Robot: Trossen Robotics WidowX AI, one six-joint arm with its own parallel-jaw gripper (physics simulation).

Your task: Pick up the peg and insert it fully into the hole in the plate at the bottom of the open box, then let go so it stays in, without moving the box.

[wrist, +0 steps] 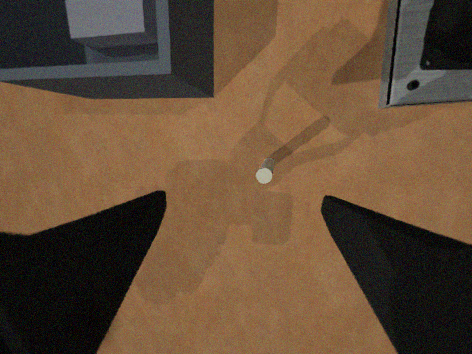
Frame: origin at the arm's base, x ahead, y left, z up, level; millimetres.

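Where they show: gripper, fingertip midpoint: [244,200].
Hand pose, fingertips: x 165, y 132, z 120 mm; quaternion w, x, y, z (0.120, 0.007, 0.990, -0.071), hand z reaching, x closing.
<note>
After its pixels a point has its place.
The peg [264,175] {z 58, x 159, y 129 mm} is a thin, pale rod that stands upright on the brown table; I see its round top and a little of its side. My gripper [244,200] {z 120, x 165, y 132 mm} is open, with one dark finger on each side of the view. The peg's top shows between the fingertips, slightly beyond them and a little right of the midpoint, touching neither. The open box [192,85] {z 37, x 235, y 51 mm} is dark blue-grey and shows in part at the upper left. Part of the light grey plate [107,17] {z 36, x 326, y -12 mm} shows inside it. The hole is not in view.
A metal-framed object [402,90] {z 2, x 42, y 49 mm} with a dark centre and a small round hole near its corner stands at the upper right. The brown table [240,310] {z -22, x 185, y 368 mm} lies below everything. Shadows of the arm and the peg fall across it.
</note>
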